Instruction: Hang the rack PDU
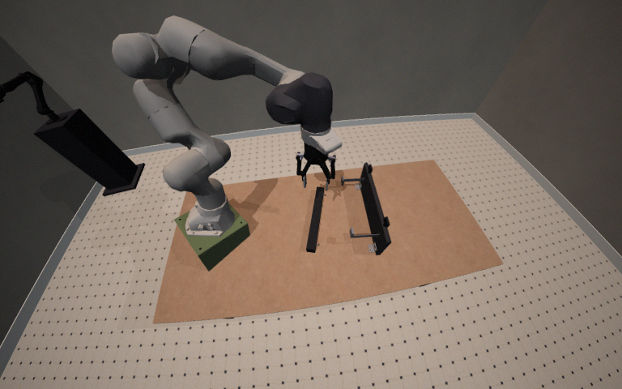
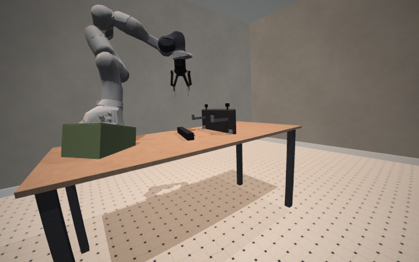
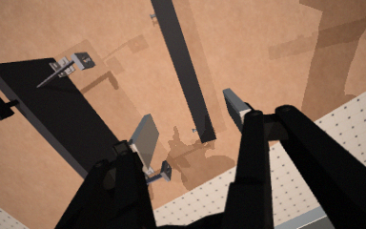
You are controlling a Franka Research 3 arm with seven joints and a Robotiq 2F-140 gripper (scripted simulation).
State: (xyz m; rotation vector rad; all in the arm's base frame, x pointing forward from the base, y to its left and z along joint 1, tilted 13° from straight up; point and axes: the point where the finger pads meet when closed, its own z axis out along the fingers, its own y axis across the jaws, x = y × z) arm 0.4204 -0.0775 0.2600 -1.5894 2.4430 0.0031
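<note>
My gripper is now 290 mm above the rack PDU, 20 mm short of it and 10 mm to the left of it. Also, from my hand: black upright panel (280 mm ahead, 220 mm below, 50 mm to the right).
</note>
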